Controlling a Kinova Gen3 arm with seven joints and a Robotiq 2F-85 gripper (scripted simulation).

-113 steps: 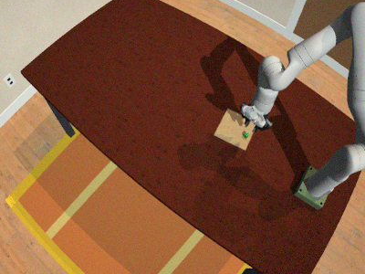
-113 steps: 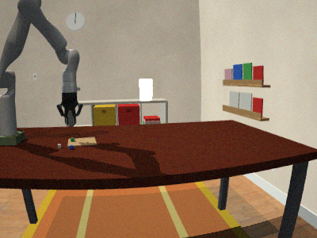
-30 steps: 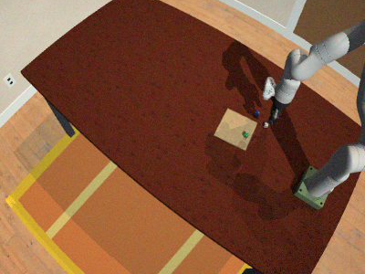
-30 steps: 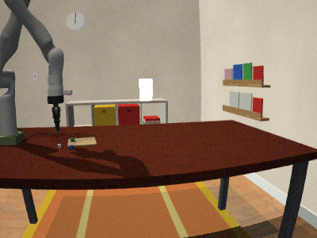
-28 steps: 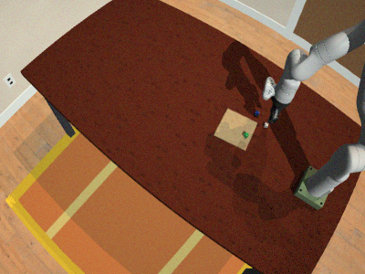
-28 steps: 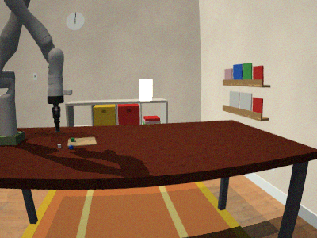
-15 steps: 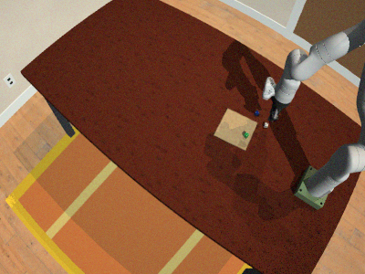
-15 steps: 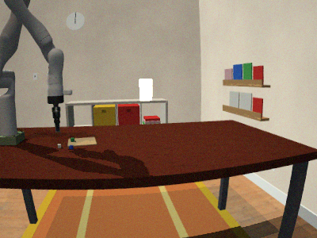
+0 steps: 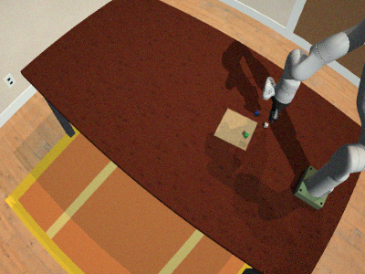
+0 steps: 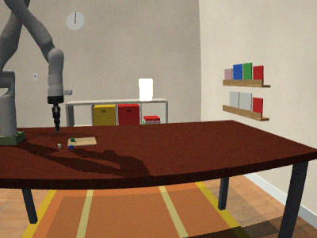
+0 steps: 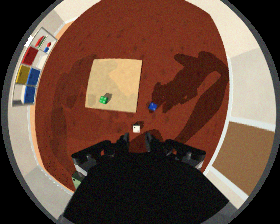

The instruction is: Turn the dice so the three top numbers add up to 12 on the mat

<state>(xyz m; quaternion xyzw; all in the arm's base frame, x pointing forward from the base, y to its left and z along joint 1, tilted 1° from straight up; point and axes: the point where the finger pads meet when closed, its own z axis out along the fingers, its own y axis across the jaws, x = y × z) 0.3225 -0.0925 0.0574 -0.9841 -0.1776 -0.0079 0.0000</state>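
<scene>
My gripper is now 90 mm above the white die. From my hand the other things lie so: green die: 40 mm ahead, 100 mm to the left, 80 mm below; then tan mat: 90 mm ahead, 100 mm to the left, 90 mm below; then blue die: 60 mm ahead, 20 mm to the right, 90 mm below.
</scene>
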